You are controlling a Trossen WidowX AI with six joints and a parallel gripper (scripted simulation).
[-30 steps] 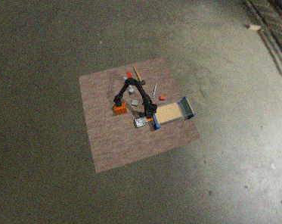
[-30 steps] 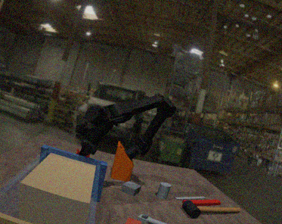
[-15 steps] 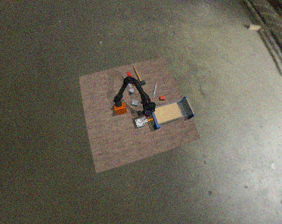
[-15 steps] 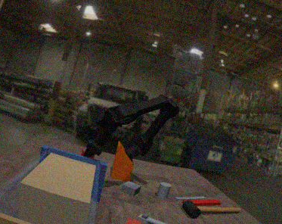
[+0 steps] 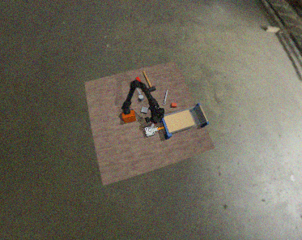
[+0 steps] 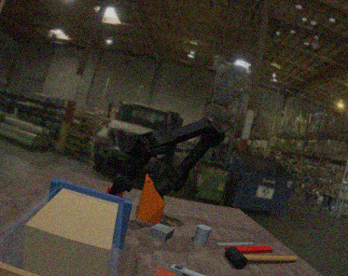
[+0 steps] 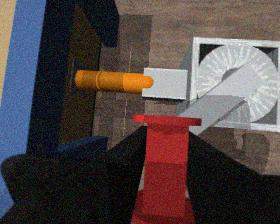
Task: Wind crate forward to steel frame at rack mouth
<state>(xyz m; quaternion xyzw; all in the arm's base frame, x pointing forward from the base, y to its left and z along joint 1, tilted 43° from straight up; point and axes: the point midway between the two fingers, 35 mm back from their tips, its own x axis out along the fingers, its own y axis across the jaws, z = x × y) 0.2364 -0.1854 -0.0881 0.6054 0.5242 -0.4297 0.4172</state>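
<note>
Right now the winch handle is 3 cm below my gripper tip, 3 cm behind it and 1 cm to the right of it. Also, from my gripper tip: blue steel frame 8 cm ahead, 6 cm to the right, 3 cm below; then winch 10 cm below, 9 cm behind, 6 cm to the right; then red knob 2 cm to the left.
</note>
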